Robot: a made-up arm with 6 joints.
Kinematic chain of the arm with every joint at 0, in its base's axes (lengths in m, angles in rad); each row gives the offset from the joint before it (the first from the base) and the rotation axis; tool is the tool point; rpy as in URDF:
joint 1: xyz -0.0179 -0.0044 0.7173 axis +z
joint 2: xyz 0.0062 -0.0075 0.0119 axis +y
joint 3: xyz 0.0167 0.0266 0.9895 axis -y
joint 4: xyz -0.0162 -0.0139 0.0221 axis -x
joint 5: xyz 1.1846 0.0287 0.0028 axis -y
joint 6: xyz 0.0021 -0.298 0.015 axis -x
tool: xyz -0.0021 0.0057 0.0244 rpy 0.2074 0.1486 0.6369
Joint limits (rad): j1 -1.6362..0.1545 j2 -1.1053..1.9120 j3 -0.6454..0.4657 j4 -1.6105..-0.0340 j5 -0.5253..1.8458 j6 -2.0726..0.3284
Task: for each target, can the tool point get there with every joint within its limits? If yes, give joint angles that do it. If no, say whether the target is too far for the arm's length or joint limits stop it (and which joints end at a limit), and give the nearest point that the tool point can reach.
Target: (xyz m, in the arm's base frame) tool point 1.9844 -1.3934 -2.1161
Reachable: no: too far | nearest point 1.0062 -0.7148 -0.7224 | short by 1.833 m
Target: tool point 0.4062 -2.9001 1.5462
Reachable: no: too far | nearest point 0.2494 -1.8298 1.2436 | short by 1.123 m
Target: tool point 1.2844 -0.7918 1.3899
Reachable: yes | joints -0.4092 0.3541 0.2876 -0.8215 0.8368 -1.8358
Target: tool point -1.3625 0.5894 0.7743
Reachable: no: joint limits stop it (at a limit: joint 2, joint 3, joint 5) | nearest point -0.2354 0.0917 -0.0863 | short by 1.503 m
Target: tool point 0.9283 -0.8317 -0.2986
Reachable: yes | joints -0.6704 1.4342 0.3175 -1.4002 1.0137 -1.3716
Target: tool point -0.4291 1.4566 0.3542
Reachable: no: joint limits stop it (at a limit: joint 1, joint 2, joint 3, joint 5) | nearest point -0.1071 0.1923 -0.0597 | short by 1.369 m
